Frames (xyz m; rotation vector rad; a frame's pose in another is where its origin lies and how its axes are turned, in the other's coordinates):
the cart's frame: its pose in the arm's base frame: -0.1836 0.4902 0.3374 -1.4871 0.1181 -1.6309
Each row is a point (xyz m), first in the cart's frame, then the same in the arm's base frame.
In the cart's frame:
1: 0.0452 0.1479 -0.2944
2: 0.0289 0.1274 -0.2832
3: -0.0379 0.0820 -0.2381
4: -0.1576 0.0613 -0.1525
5: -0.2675 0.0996 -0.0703
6: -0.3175 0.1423 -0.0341
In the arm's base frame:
1: -0.3448 0.2328 0.2019
2: -0.3485 0.2609 0.2051
3: -0.3435 0.3527 0.1946
4: -0.2981 0.4835 0.1407
5: -0.2228 0.5714 0.0576
6: -0.1760 0.5959 0.0042

